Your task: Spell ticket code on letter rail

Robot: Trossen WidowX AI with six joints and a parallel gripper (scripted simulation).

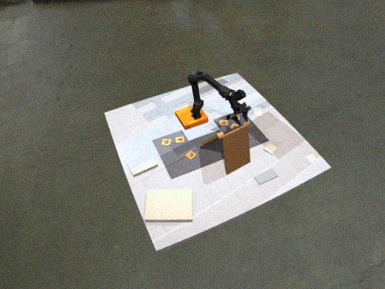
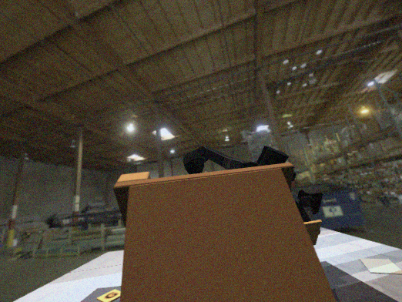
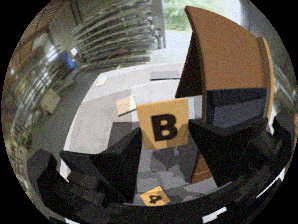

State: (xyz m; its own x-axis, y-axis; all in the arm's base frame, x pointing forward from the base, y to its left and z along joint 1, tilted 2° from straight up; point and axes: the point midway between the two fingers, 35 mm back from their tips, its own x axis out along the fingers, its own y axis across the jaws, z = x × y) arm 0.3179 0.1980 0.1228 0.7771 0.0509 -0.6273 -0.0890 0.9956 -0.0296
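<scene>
My gripper tip is 15 cm to the left of the white ticket, 8 cm above it and 4 cm past it. From my gripper tip the other things lie so: dark mat 21 cm to the right, 16 cm below, 14 cm behind; then grey plate 35 cm ahead, 16 cm below, 4 cm to the right.
</scene>
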